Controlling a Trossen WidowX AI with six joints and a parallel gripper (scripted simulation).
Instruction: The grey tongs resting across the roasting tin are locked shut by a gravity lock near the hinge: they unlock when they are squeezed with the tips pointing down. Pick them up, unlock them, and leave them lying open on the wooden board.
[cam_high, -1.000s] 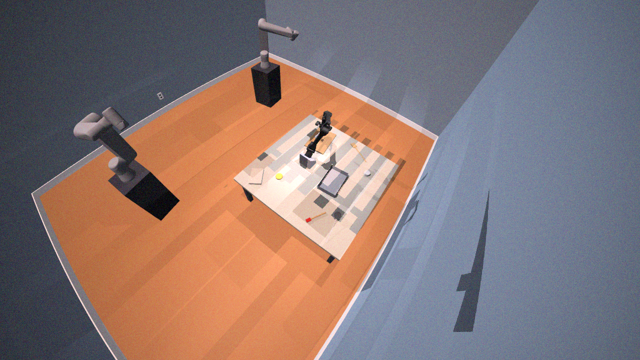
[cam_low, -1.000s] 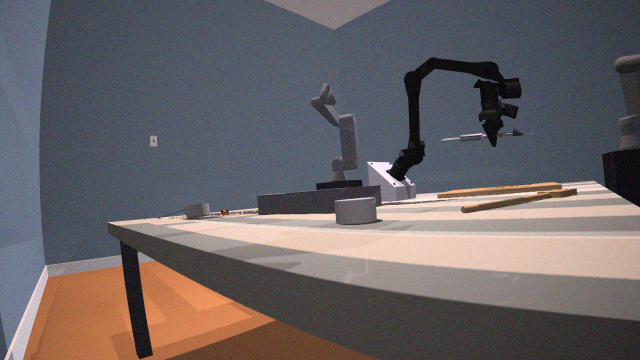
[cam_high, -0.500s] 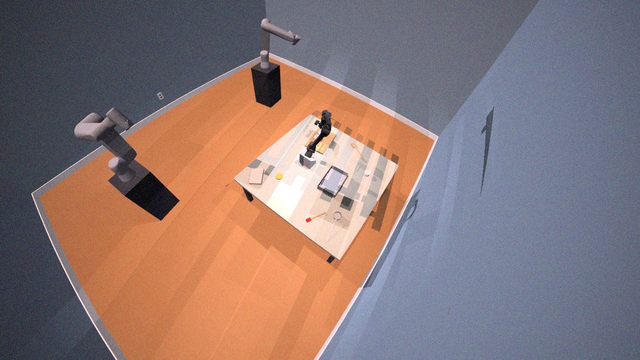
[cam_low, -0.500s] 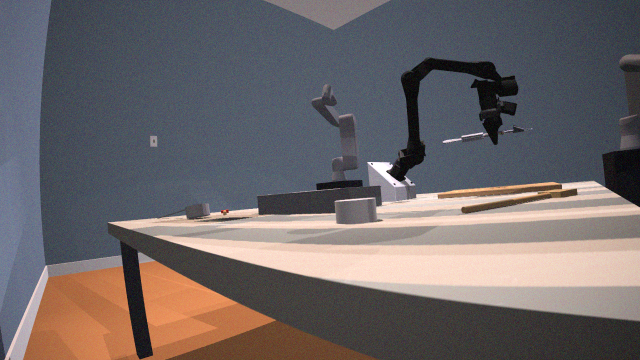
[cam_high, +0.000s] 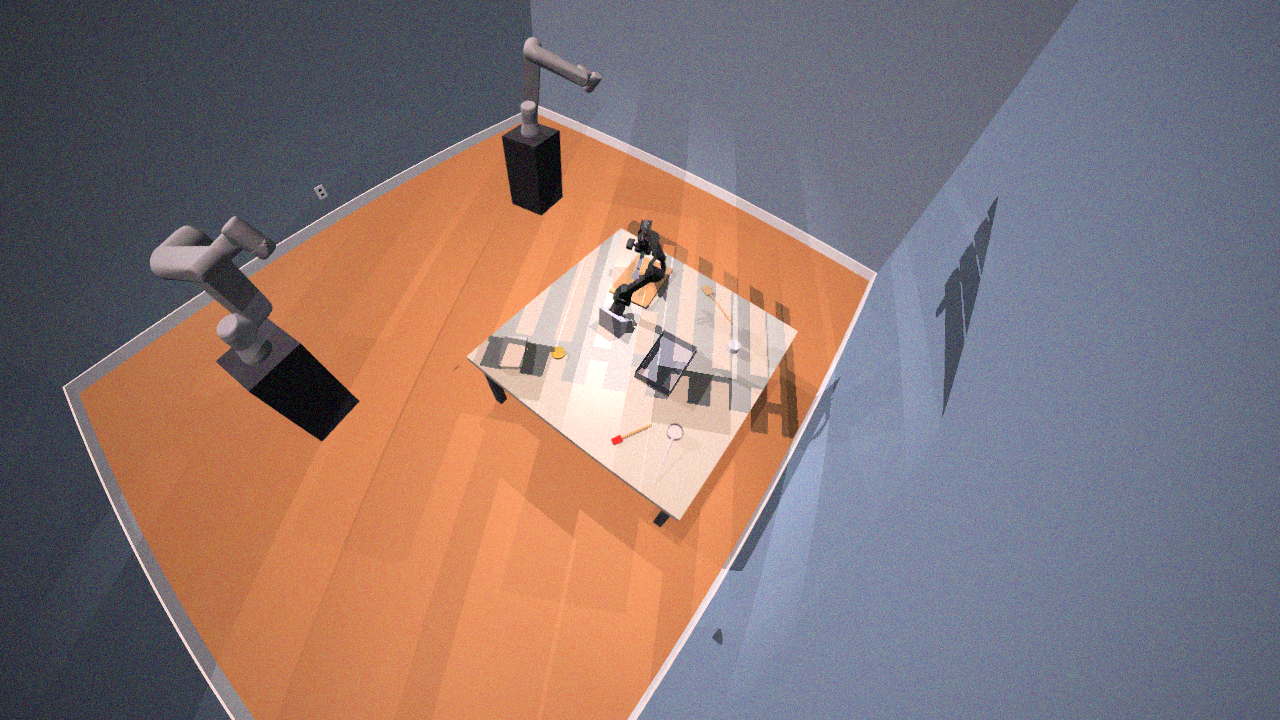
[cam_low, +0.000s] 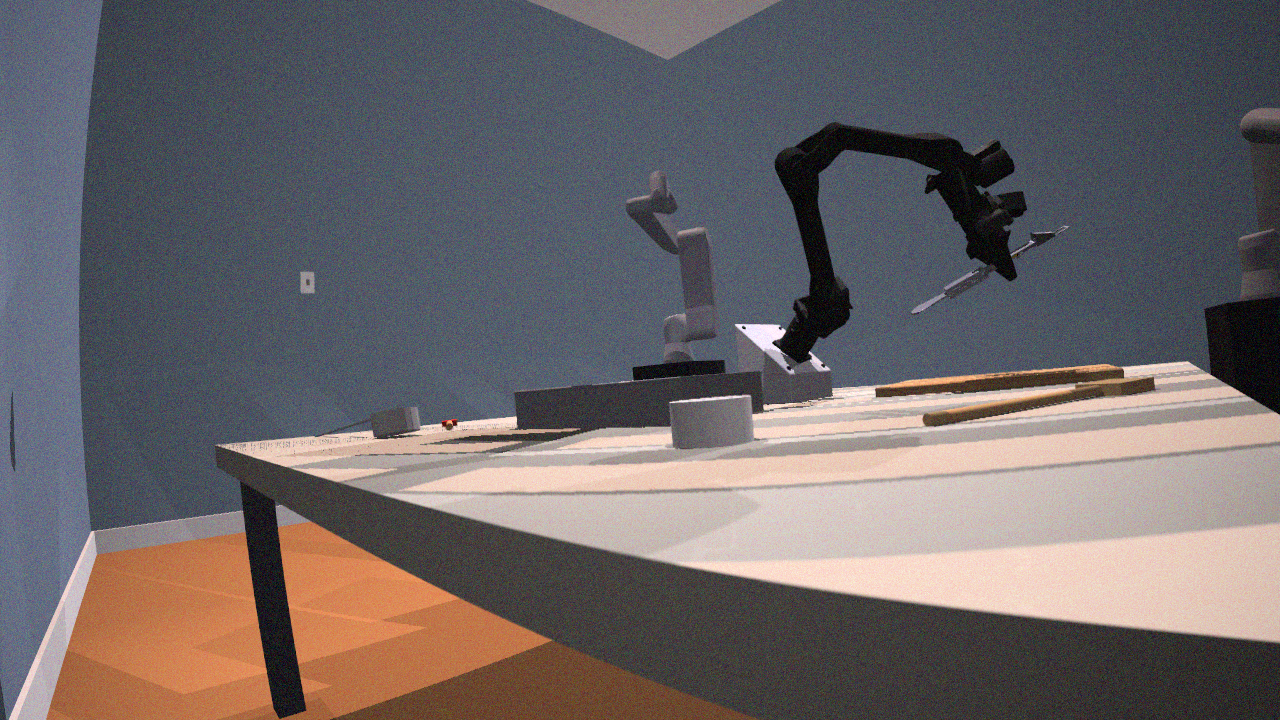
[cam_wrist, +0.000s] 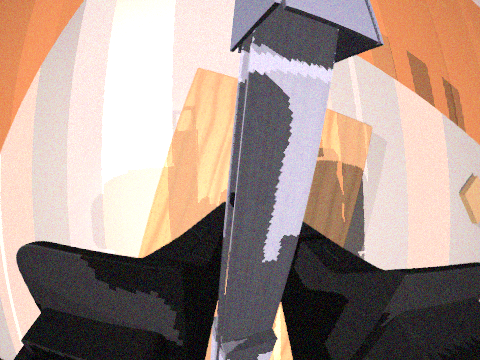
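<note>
Right now my gripper tip is 3 cm short of the wooden board, 4 cm to the left of it and 16 cm above it. Also, from my gripper tip: roasting tin (40 cm ahead, 49 cm to the right, 14 cm below); yellow disc (10 cm behind, 72 cm to the right, 16 cm below).
</note>
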